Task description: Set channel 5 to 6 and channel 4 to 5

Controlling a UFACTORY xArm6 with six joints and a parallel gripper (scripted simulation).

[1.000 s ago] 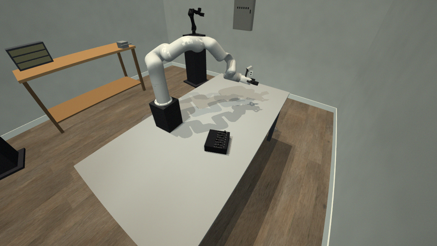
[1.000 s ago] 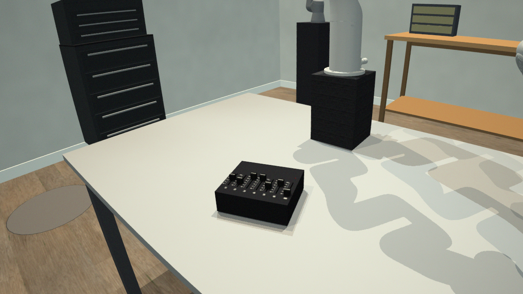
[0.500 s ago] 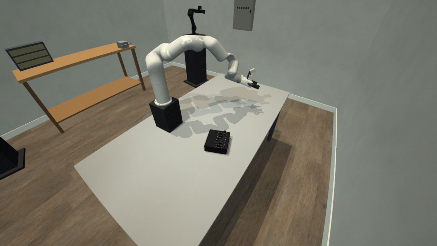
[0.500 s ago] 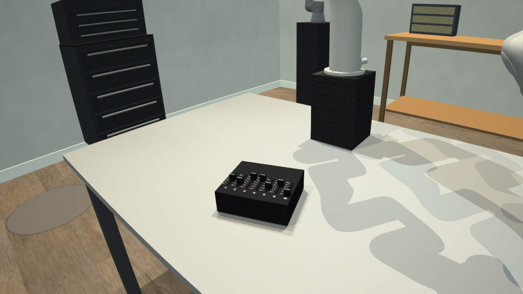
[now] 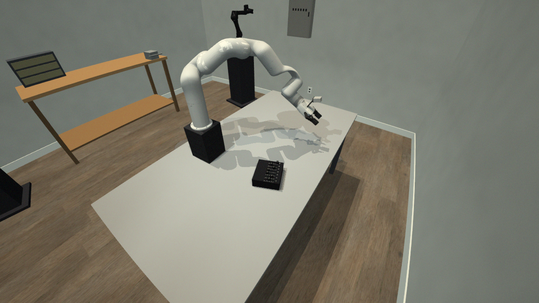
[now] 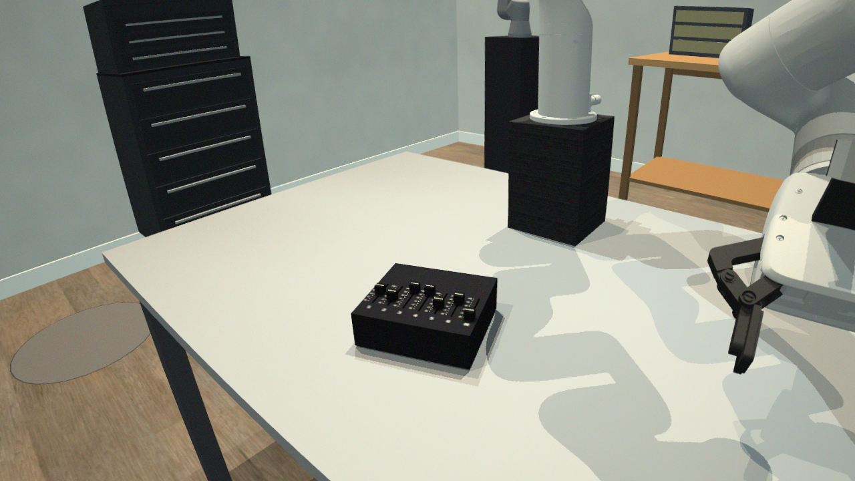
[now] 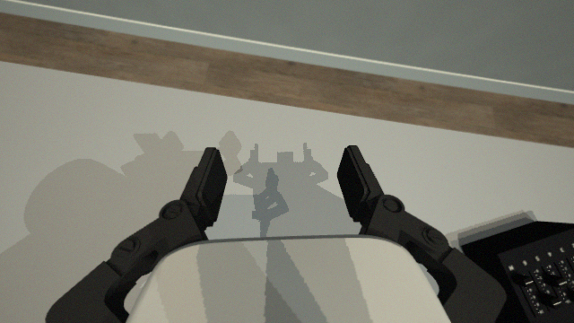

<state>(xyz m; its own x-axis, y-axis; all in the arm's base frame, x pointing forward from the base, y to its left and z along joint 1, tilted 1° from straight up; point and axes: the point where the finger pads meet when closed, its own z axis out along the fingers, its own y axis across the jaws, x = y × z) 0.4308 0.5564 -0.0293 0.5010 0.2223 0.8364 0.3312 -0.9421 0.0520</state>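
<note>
Right now my hand is 44 cm to the left of the channel 4 cap, 13 cm above it and 1 cm past it. Round my hand: master fader cap: 36 cm to the right, 13 cm below, 2 cm behind; then channel 5 fader cap: 40 cm to the right, 13 cm below; then channel 6 fader cap: 39 cm to the right, 13 cm below, 3 cm behind.
</note>
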